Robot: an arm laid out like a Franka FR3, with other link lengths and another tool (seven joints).
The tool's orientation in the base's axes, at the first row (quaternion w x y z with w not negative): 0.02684 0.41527 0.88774 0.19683
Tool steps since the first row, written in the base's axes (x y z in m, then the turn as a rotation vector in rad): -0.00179 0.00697 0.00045 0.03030 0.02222 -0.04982; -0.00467 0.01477 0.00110 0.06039 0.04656 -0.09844; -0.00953 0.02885 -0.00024 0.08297 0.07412 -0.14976; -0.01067 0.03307 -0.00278 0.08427 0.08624 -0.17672; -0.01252 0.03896 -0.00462 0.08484 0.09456 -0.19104; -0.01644 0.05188 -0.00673 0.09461 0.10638 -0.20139; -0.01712 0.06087 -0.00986 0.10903 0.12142 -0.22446; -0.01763 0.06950 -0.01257 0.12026 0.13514 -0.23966
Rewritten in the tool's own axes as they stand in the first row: 0.00643 0.00289 0.00149 -0.00896 0.01633 0.05956; 0.01423 0.00555 0.00283 -0.01605 0.03419 0.11865; 0.02778 0.00965 0.00765 -0.01615 0.04744 0.17971; 0.03138 0.01031 0.01113 -0.01106 0.04536 0.20878; 0.03679 0.01169 0.01436 -0.00686 0.04525 0.22481; 0.04877 0.01552 0.01970 -0.00561 0.05533 0.24028; 0.05557 0.01905 0.02538 -0.00646 0.06593 0.26949; 0.06205 0.02266 0.03059 -0.00530 0.07636 0.29035
